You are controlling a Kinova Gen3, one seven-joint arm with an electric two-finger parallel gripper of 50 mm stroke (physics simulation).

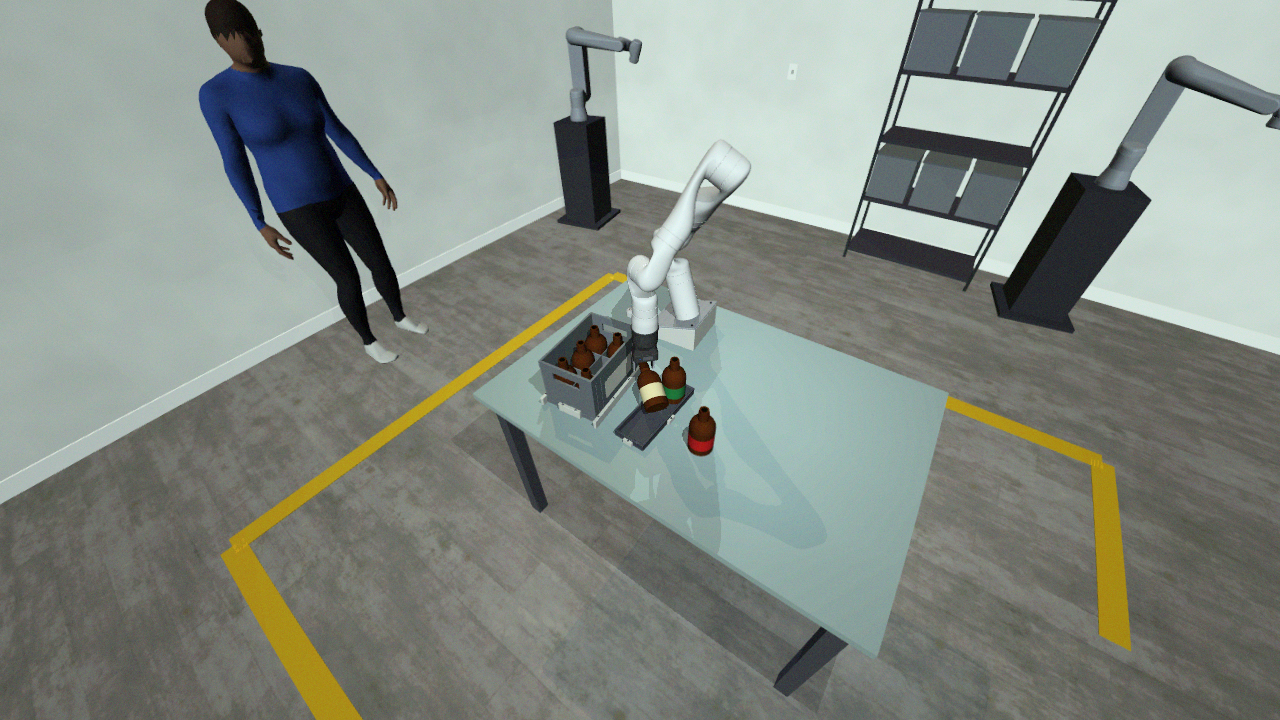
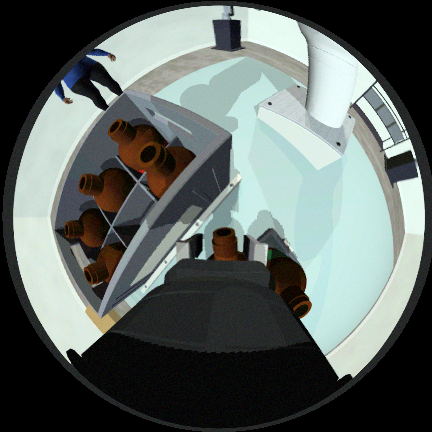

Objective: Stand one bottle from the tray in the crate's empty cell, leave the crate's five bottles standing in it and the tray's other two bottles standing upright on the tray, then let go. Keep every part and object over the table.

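Note:
My own gripper point(image 1: 643, 367) is visible to me, and I see it again at point(image 2: 222, 242). A green-label bottle point(image 1: 674, 376) is there too, and that same green-label bottle appears at point(image 2: 290, 280). I also see a cream-label bottle point(image 1: 651, 389) and a red-label bottle point(image 1: 702, 427). Then I find a red-label bottle point(image 2: 109, 255), a red-label bottle point(image 2: 130, 138) and a red-label bottle point(image 2: 110, 188), along with a cream-label bottle point(image 2: 162, 164) and a pale crate rail point(image 2: 224, 193).

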